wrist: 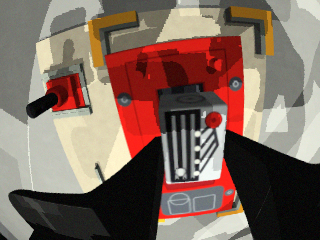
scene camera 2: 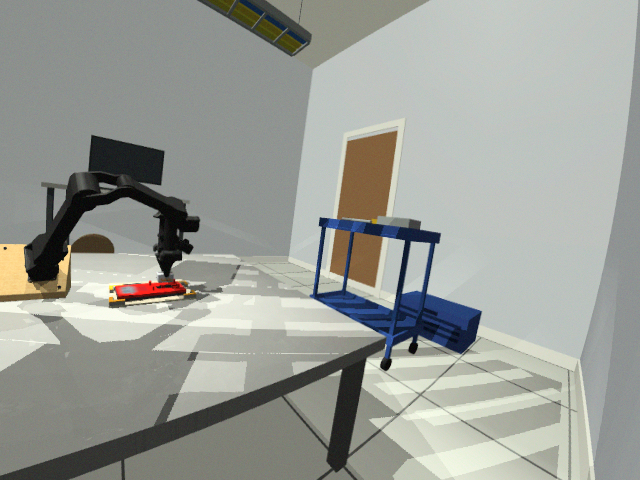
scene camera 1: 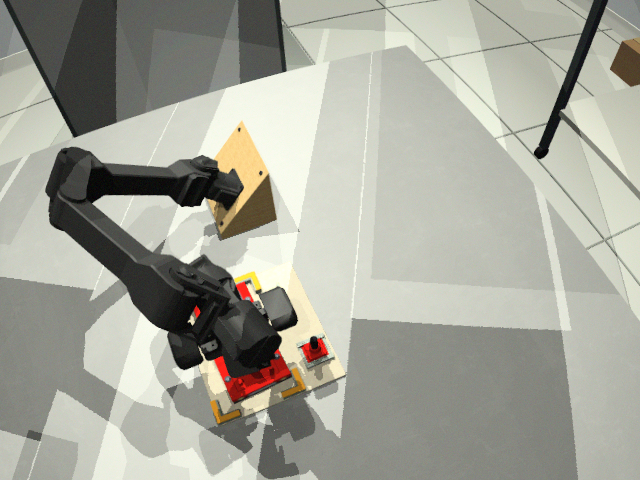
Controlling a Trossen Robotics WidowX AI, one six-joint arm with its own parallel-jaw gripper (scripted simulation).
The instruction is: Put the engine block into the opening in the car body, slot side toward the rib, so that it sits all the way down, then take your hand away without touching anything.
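A grey engine block [wrist: 193, 125] is being carried by the gripper [scene camera 1: 242, 349].
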